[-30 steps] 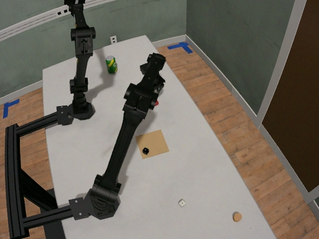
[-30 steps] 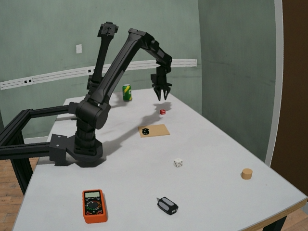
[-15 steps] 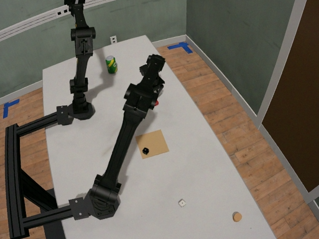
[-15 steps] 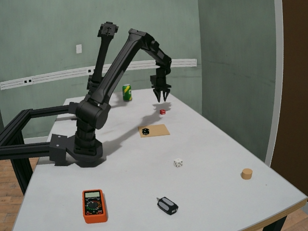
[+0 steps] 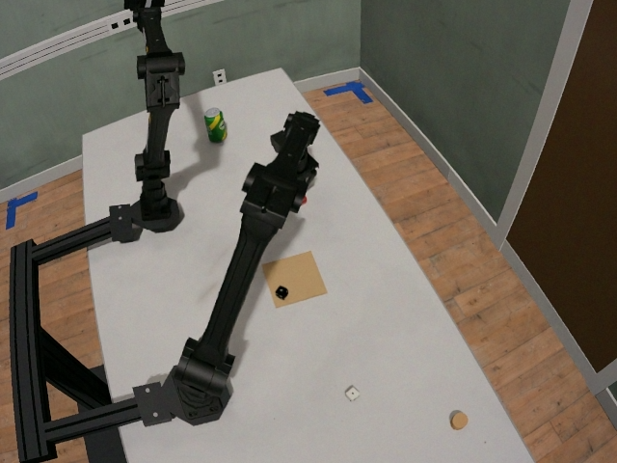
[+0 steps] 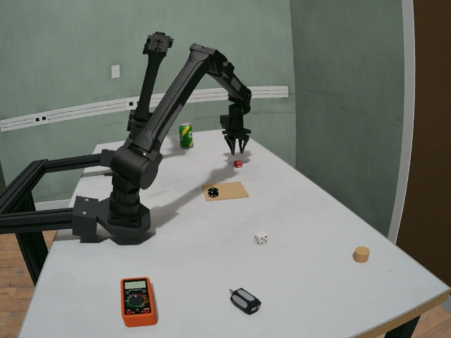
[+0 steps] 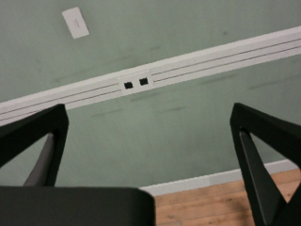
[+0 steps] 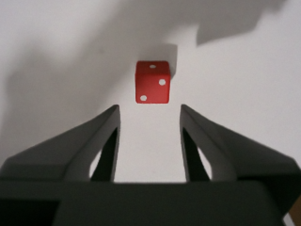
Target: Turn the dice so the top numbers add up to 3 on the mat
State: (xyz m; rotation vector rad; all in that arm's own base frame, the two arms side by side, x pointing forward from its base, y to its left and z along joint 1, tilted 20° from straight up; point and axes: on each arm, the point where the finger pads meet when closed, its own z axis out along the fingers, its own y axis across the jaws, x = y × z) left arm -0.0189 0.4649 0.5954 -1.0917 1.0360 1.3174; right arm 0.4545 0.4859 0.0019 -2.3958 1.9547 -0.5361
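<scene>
My right hand is 5 cm above the red die. Also, from my right hand: black device (84 cm to the right, 19 cm behind, 4 cm below); tan mat (25 cm to the right, 11 cm behind, 6 cm below); cork cylinder (79 cm to the right, 12 cm ahead, 5 cm below).
</scene>
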